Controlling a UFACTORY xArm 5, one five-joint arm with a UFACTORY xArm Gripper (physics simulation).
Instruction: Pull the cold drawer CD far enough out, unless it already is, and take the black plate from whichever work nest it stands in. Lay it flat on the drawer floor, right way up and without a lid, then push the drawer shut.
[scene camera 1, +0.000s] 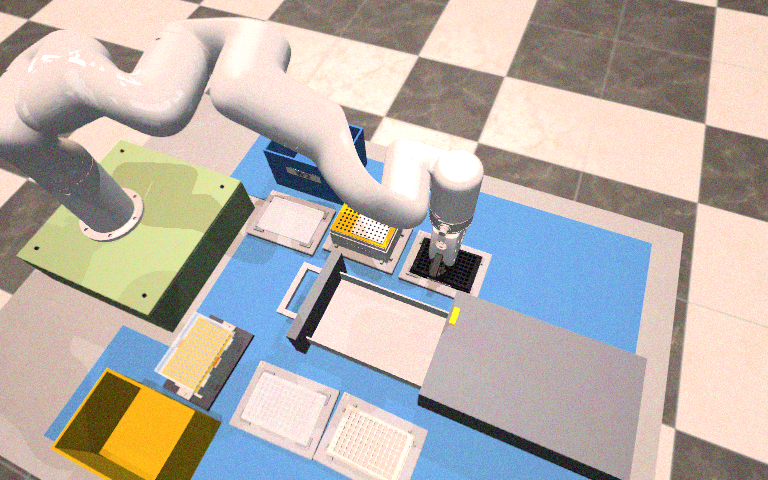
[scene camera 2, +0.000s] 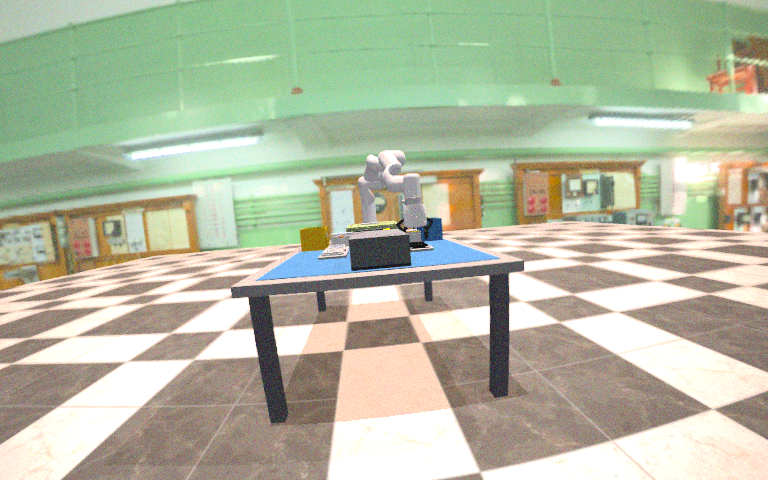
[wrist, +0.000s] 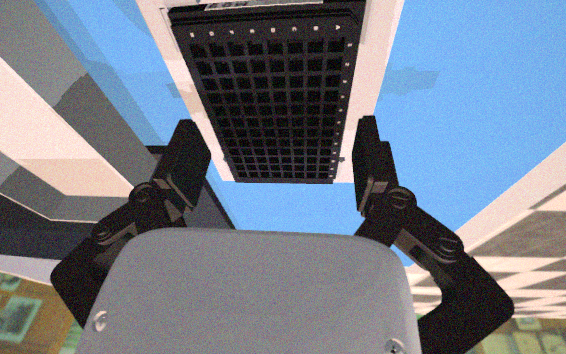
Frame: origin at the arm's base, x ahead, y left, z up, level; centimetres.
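Seen in the pictures: gripper, between the fingertips: (scene camera 1: 443, 257) (scene camera 2: 416, 240) (wrist: 276, 135); arm's base, origin of its link: (scene camera 1: 113, 215) (scene camera 2: 370, 223).
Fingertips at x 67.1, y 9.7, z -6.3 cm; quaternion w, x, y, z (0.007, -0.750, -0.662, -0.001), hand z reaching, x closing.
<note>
Offsets run from my fingertips to a thing's top centre. "spot": to the spot under its first point.
The black plate {dx +0.7, dy -0.3, dz -1.4 cm} (scene camera 1: 464, 272) (wrist: 275, 100) stands upright-side up, wells showing and without a lid, in a pale work nest (scene camera 1: 420, 280) (wrist: 382, 45) beside the drawer. My gripper (scene camera 1: 444, 264) (scene camera 2: 415, 228) (wrist: 276, 135) is open and empty above the plate, its fingers spread wider than the plate's short side, one toward each long side. The drawer {spot: dx -9.0, dy -16.9, dz -2.2 cm} (scene camera 1: 379, 328) is pulled out of its grey cabinet (scene camera 1: 538, 373) (scene camera 2: 380, 251); its pale floor is bare where it shows. Its front panel and white handle {spot: dx -26.6, dy -15.8, dz +3.6 cm} (scene camera 1: 289, 291) face the robot base. Any drawer label is not readable.
A yellow-and-white rack {dx -16.9, dy +2.5, dz +3.6 cm} (scene camera 1: 365, 226) stands in the neighbouring nest, with a white-topped nest {spot: dx -34.5, dy +2.5, dz -2.0 cm} (scene camera 1: 291, 219) beyond it. A blue bin {dx -32.7, dy +17.6, dz +8.0 cm} (scene camera 1: 300, 172) is behind. Across the drawer are two nests with pale plates {dx -21.8, dy -35.0, dz -1.4 cm} (scene camera 1: 286, 408) {dx -5.1, dy -37.0, dz -1.4 cm} (scene camera 1: 370, 443), a yellow-welled plate {dx -39.2, dy -30.5, dz +3.7 cm} (scene camera 1: 198, 353) and a yellow bin {dx -41.9, dy -45.5, dz +8.0 cm} (scene camera 1: 150, 433).
</note>
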